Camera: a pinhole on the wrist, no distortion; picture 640 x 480 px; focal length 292.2 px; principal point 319.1 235.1 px. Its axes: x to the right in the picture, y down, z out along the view. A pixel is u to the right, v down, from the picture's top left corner.
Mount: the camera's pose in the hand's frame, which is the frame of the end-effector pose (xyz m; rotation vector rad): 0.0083 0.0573 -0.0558 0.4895 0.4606 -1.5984
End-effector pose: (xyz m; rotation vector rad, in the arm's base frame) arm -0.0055 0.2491 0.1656 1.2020 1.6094 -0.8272
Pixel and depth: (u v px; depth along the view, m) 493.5 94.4 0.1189
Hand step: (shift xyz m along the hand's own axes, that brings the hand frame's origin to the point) -0.0585 -0.0634 0.0026
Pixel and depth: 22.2 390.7 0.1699
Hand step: 0.1037 0.0963 0.1813
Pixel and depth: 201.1 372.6 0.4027
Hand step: 0.1923 -0.0510 0.3672
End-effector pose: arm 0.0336 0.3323 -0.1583 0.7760 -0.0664 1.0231
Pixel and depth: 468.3 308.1 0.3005
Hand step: 0.0603 -0.2442 0.1051
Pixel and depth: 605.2 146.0 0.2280
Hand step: -0.0858 -0.2491 0.0068
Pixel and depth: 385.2 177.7 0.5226
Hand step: -0.1234 -0.3260 0.3094
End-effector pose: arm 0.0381 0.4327 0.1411 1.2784 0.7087 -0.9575
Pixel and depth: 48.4 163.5 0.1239
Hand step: -0.0190 0.0844 0.1115
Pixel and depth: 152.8 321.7 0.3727
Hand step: 0.1181 0.0130 0.3709
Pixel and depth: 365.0 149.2 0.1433
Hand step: -0.0411 -0.0385 0.0500
